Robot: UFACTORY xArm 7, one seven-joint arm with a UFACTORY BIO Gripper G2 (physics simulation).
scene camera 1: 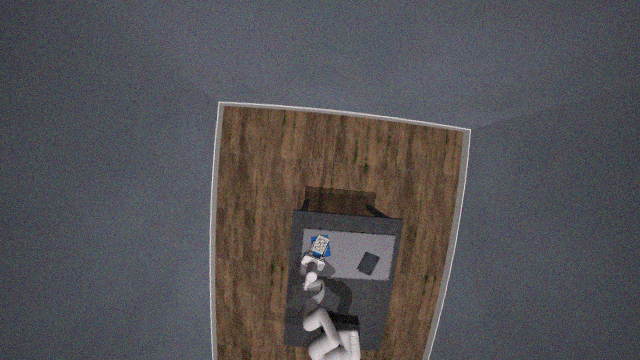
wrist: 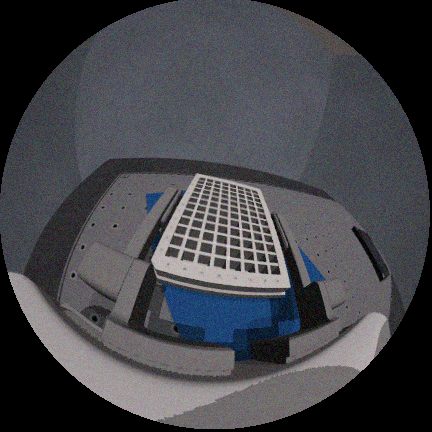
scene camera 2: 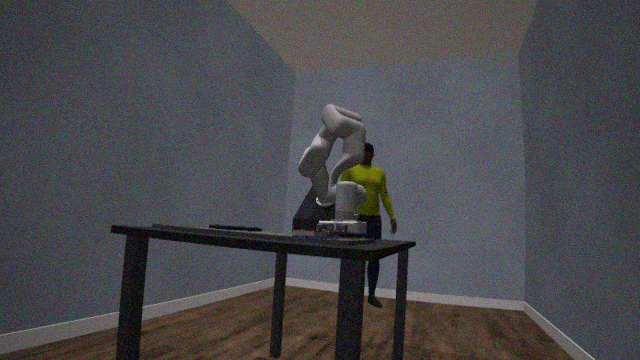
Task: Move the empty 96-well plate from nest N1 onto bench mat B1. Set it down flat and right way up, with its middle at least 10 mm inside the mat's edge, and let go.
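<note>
The gripper [scene camera 2: 314, 233] can be seen, and the wrist view shows it as well [wrist: 227, 207]. A blue bench mat B1 [wrist: 235, 322] is also part of the scene.
</note>
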